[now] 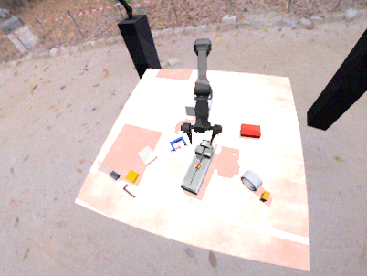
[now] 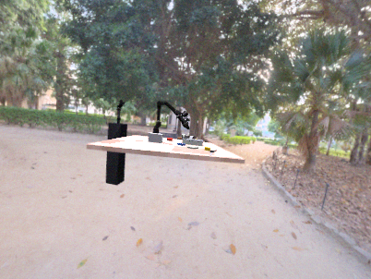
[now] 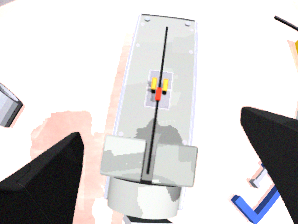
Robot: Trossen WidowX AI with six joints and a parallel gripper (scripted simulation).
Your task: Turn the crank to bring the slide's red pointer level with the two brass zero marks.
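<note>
My gripper tip is 11 cm past the crank handle, 2 cm to the right of it and 13 cm above it. From my gripper tip the other things lie so: white tile (9 cm ahead, 33 cm to the right, 18 cm below); then red pointer (6 cm ahead, 1 cm to the left, 11 cm below); then red block (29 cm behind, 22 cm to the left, 18 cm below).
</note>
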